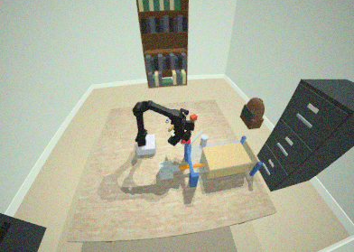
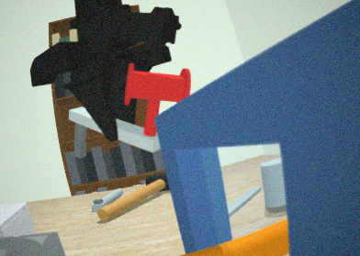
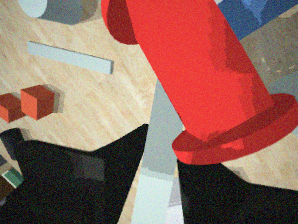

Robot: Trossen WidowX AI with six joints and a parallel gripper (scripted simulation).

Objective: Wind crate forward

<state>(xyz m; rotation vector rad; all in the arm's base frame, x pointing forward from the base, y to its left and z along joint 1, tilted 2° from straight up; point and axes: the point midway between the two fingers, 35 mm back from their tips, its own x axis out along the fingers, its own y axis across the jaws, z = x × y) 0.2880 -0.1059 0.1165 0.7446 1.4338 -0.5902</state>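
My gripper tip is now 3 cm short of the red grip, 4 cm to the left of it and 3 cm below it. Round my gripper tip: blue frame (3 cm ahead, 17 cm to the right, 4 cm below); then grey winch (15 cm behind, 17 cm to the right, 12 cm below); then winch handle (2 cm above).
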